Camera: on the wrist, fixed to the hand. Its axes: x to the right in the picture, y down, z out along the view.
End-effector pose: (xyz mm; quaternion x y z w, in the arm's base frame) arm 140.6 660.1 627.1 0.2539 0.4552 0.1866 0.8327
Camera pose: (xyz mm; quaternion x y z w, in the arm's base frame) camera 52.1 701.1 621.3 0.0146 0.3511 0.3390 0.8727
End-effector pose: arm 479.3 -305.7 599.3 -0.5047 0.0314 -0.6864 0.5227
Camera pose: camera 439.0 -350.4 522.3 -0.6507 0.2421 -0.6149 0.3740
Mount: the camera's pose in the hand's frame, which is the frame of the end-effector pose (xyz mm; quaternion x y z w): -19.6 36.5 -88.5 -0.2982 -0.0215 0.0370 0.9535
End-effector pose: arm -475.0 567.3 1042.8 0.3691 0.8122 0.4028 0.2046
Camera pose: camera -502.2 522.5 1125.3 0.3296 0.6363 0.6259 0.3077
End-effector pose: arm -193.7 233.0 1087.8 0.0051 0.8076 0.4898 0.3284
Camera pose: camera -237.2 175.8 1154.0 -0.0527 0.6168 0.7199 0.3139
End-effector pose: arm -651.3 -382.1 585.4 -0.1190 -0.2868 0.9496 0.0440
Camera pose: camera -610.7 -368.2 497.6 0.1168 0.5532 -0.8241 0.0348
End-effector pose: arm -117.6 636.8 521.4 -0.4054 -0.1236 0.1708 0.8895
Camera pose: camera -111.2 591.2 435.2 -0.6527 -0.1729 0.1676 0.7183
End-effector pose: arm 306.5 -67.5 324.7 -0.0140 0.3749 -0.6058 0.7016
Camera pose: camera 289.4 -2.5 253.8 -0.2217 0.5236 -0.4396 0.6953
